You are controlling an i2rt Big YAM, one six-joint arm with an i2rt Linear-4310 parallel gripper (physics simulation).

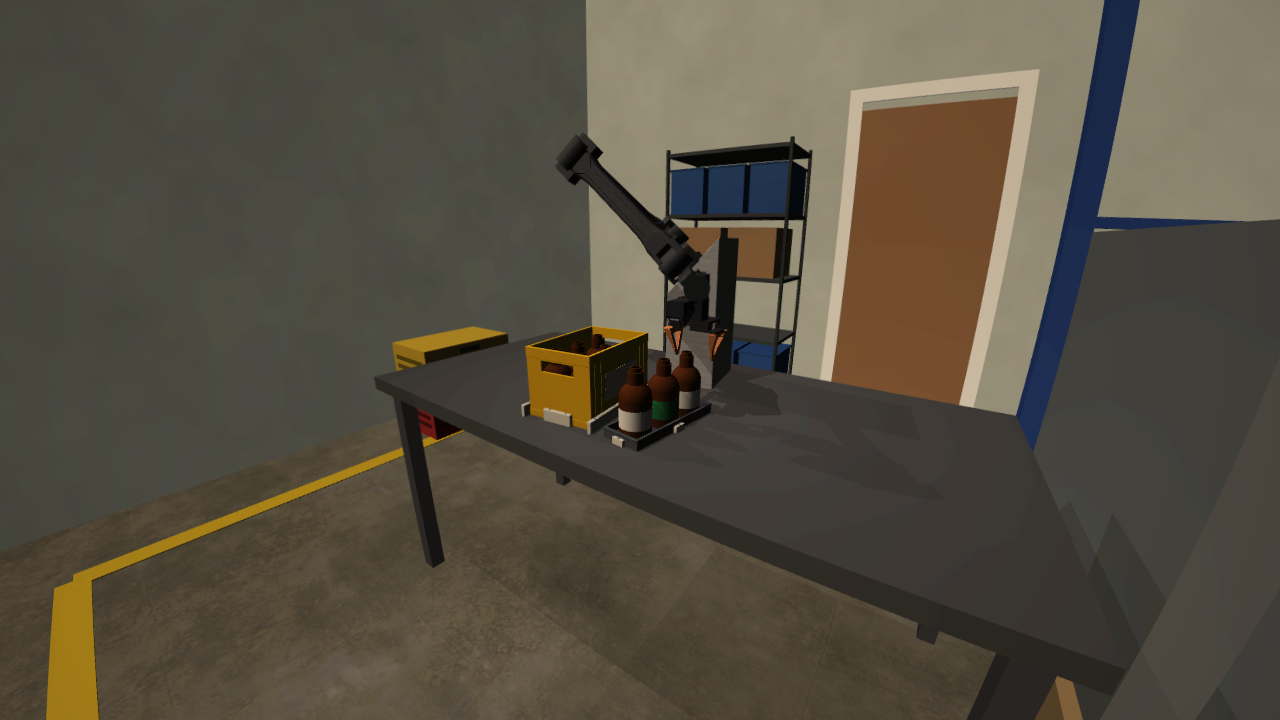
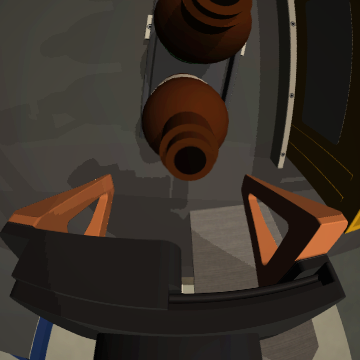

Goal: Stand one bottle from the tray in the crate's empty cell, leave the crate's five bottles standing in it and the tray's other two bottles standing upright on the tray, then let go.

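Frame: origin at the arm's base, x ahead, y left, z up, level; metres.
Where they show: gripper, fingertip midpoint: [image 1: 694,357] [image 2: 177,181].
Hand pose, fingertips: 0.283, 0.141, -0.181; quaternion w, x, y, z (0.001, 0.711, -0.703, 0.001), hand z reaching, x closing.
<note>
After its pixels a point has its place, as x, y, z.
Three brown bottles stand upright in a row on the dark tray [image 1: 640,442] @(0.531, 0.153, -0.304) [image 2: 172,70] @(0.350, 0.147, -0.316): a white-labelled one [image 1: 634,400] @(0.514, 0.126, -0.223) at the front, a green-labelled one [image 1: 663,390] @(0.428, 0.142, -0.223) [image 2: 205,30] @(0.380, 0.127, -0.188) in the middle, and a white-labelled one [image 1: 686,379] @(0.341, 0.153, -0.220) [image 2: 185,112] @(0.328, 0.136, -0.194) at the arm's end. The yellow crate [image 1: 559,385] @(0.531, -0.076, -0.227) [image 2: 320,145] @(0.300, -0.013, -0.225) stands beside the tray; a few brown bottle tops [image 1: 597,342] @(0.322, -0.137, -0.176) show in it, and its cells are mostly hidden. My gripper [image 1: 695,343] @(0.283, 0.141, -0.181) [image 2: 177,181] @(0.283, 0.141, -0.181) is open and empty, close to the arm-end bottle, its tips around the height of that bottle's neck or above.
Light brackets [image 1: 557,417] @(0.543, -0.076, -0.303) [image 2: 292,95] @(0.339, -0.004, -0.291) edge the crate's base on the grey table [image 1: 805,501] @(0.522, 0.487, -0.321). The arm's grey mounting post [image 1: 726,304] @(0.008, 0.100, -0.088) [image 2: 220,245] @(0.123, 0.072, -0.237) stands behind the gripper. A shelf rack [image 1: 793,179] and a yellow box [image 1: 452,342] stand beyond the table.
</note>
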